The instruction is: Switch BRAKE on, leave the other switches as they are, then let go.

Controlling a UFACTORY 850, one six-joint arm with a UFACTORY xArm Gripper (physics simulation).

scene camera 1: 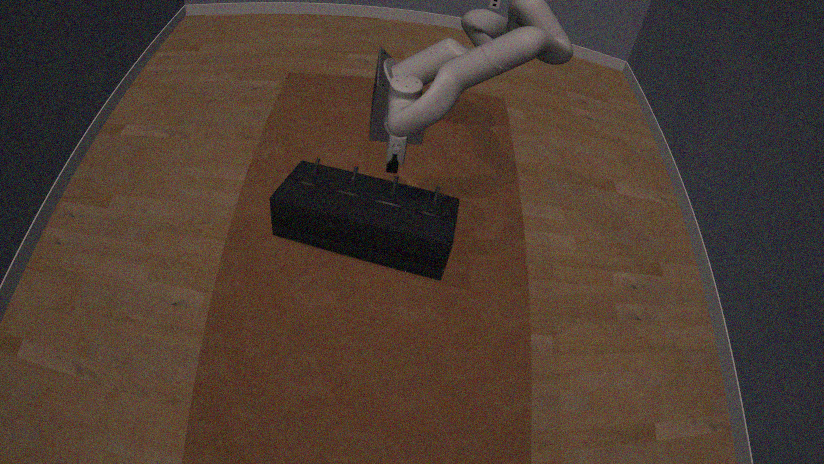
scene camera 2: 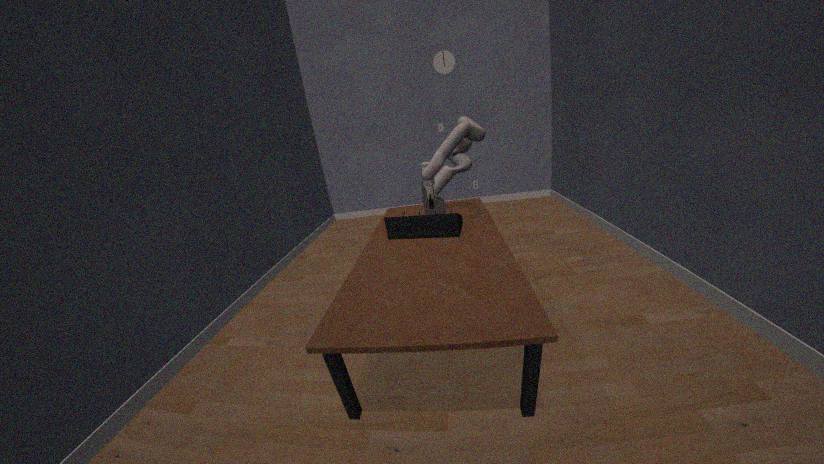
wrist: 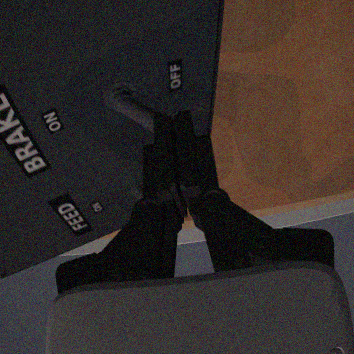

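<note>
A dark switch box (scene camera 1: 357, 230) (scene camera 2: 423, 227) (wrist: 75, 50) has a row of upright levers on top. In the wrist view the BRAKE label (wrist: 22, 145) is beside the ON mark (wrist: 51, 121), with the OFF mark (wrist: 175, 75) near the box edge. The BRAKE lever (wrist: 130, 107) (scene camera 1: 395, 185) leans toward OFF. My gripper (wrist: 177, 131) (scene camera 1: 392, 168) (scene camera 2: 431, 202) is shut and empty, its tips beside the lever's free end on the OFF side; whether they touch is unclear. The FEED label (wrist: 71, 215) shows below; its lever is mostly hidden by my fingers.
In scene camera 1, two other levers (scene camera 1: 317, 168) (scene camera 1: 355, 174) stand left of BRAKE and one lever (scene camera 1: 437, 194) stands right of it. The box sits on a brown table (scene camera 1: 357, 357) (scene camera 2: 432, 288). The arm (scene camera 1: 495, 57) reaches in from behind the box.
</note>
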